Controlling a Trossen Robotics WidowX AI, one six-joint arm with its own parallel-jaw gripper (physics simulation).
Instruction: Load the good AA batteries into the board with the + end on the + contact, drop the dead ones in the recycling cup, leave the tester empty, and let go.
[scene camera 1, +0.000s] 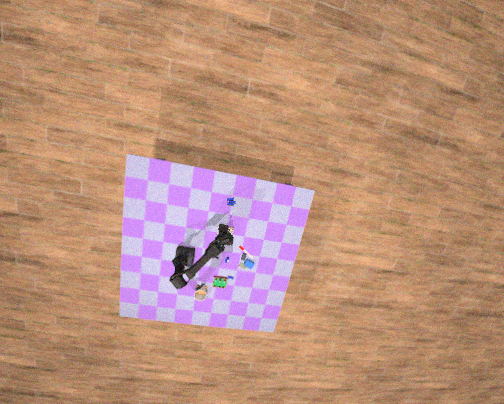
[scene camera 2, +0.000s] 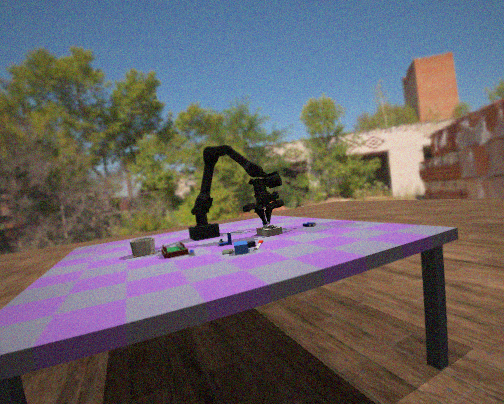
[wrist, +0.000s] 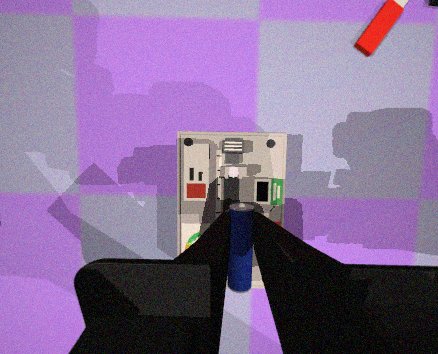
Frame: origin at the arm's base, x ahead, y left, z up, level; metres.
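Seen in the pictures: gripper, fingertip midpoint: (scene camera 1: 225, 233) (scene camera 2: 267, 224) (wrist: 240, 218); arm's base, link origin: (scene camera 1: 182, 257) (scene camera 2: 202, 225).
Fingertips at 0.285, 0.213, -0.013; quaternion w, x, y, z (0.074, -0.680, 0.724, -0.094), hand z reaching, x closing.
Offsets run from my fingertips to a thing's top centre, as dx, dy, dz. Level surfaces: height alone.
My gripper (scene camera 1: 229, 231) (scene camera 2: 266, 225) (wrist: 240, 218) is shut on a dark blue AA battery {-0.014, +0.001, +0.013} (wrist: 240, 262), whose silvery end points up the wrist view. It is over the pale grey tester {+0.000, +0.005, -0.002} (scene camera 2: 269, 232) (wrist: 260, 157); whether the battery touches the tester is unclear. The green board {+0.002, -0.425, -0.007} (scene camera 1: 220, 282) (scene camera 2: 175, 250) with reddish-brown ends stands beside the grey recycling cup {-0.134, -0.523, +0.015} (scene camera 1: 201, 297) (scene camera 2: 142, 247); its slots are too small to read. A blue battery-like piece {+0.081, -0.379, -0.031} (scene camera 1: 230, 277) (scene camera 2: 192, 252) lies by the board. Another small blue piece {+0.044, -0.210, +0.005} (scene camera 1: 227, 259) (scene camera 2: 229, 239) stands upright between board and tester.
A blue block {+0.207, -0.239, -0.015} (scene camera 1: 249, 263) (scene camera 2: 241, 247) sits with small dark and grey items near a red-and-white stick {+0.175, -0.152, -0.037} (scene camera 1: 241, 248) (scene camera 2: 260, 242) (wrist: 380, 27). Small dark blue items (scene camera 1: 231, 201) (scene camera 2: 309, 224) lie beyond the tester. The arm's base (scene camera 2: 204, 231) stands on the checkered table {dz -0.045} (scene camera 1: 135, 309) (scene camera 2: 280, 272).
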